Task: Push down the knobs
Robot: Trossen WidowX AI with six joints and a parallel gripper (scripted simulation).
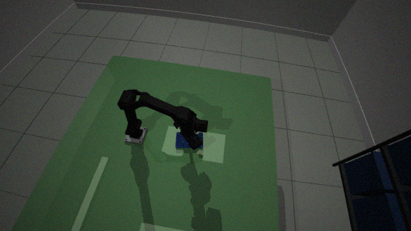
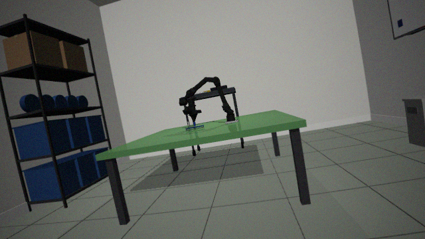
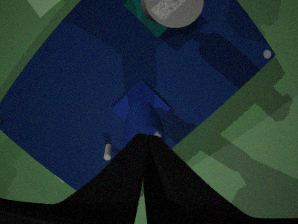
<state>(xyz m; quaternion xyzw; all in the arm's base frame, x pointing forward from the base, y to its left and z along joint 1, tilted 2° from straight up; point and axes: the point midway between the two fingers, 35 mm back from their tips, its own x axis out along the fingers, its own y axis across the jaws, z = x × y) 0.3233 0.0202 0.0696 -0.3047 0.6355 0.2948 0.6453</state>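
The pale knob is 4 cm to the left of my gripper tip and 4 cm ahead of it.
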